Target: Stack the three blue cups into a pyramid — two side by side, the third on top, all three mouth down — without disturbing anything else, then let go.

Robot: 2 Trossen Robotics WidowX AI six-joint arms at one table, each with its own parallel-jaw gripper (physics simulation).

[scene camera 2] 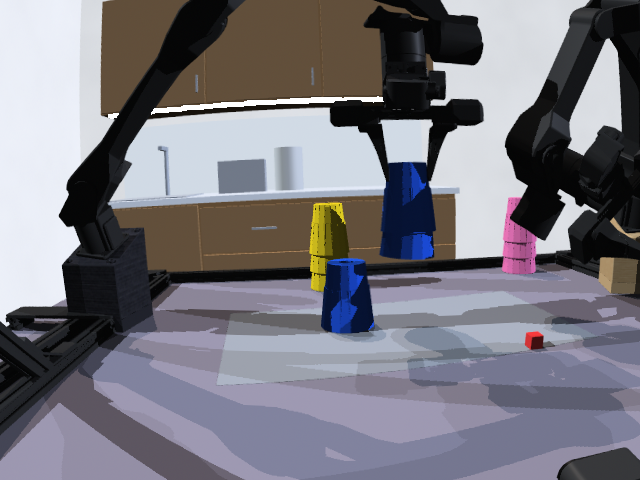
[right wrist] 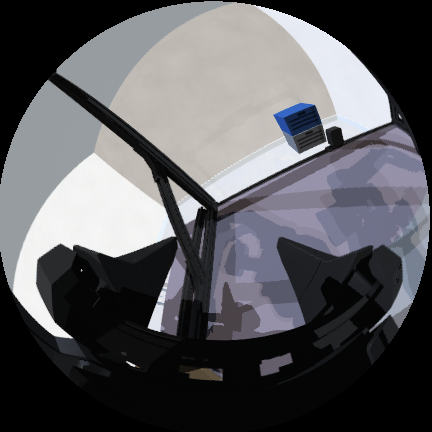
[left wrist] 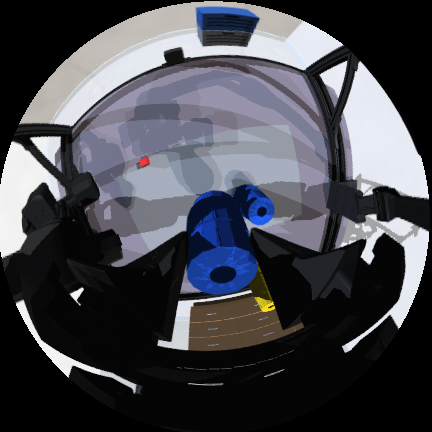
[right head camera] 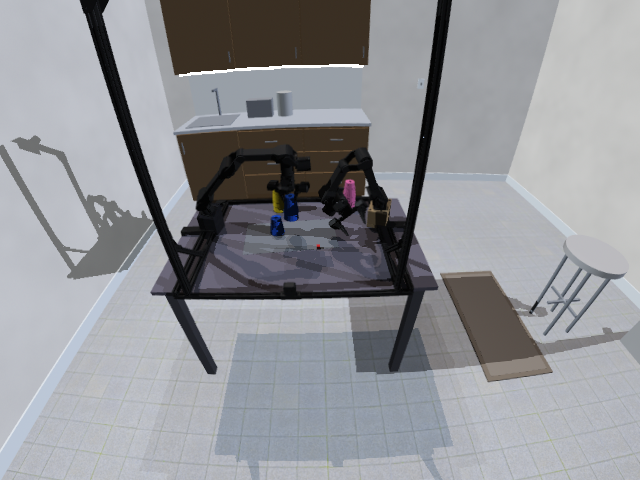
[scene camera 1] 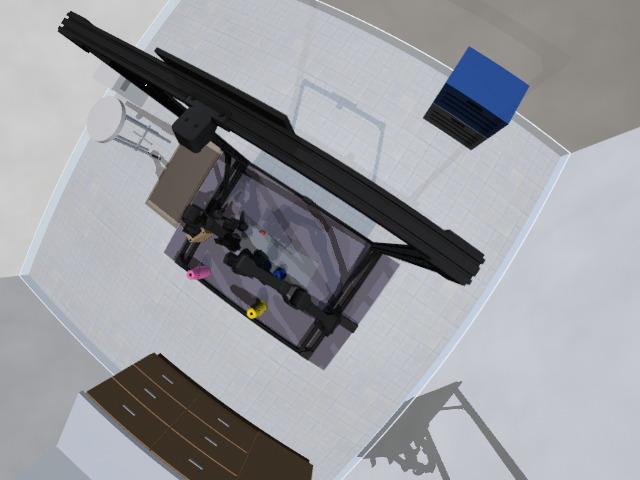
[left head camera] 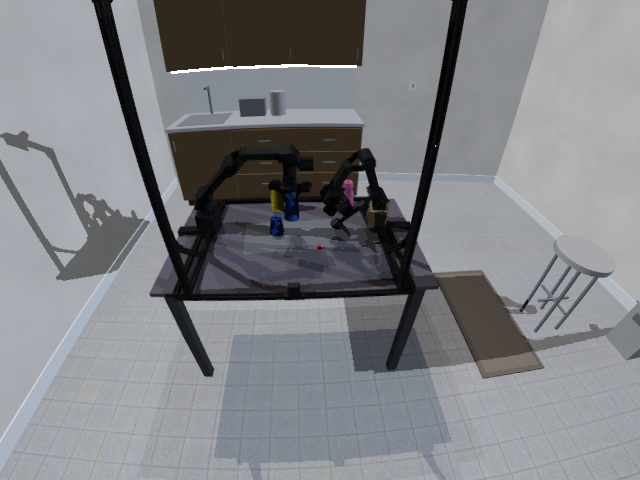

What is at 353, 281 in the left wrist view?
My left gripper.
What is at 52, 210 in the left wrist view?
My right gripper.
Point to a blue cup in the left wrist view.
At 217, 234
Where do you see a pale mat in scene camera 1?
299, 268
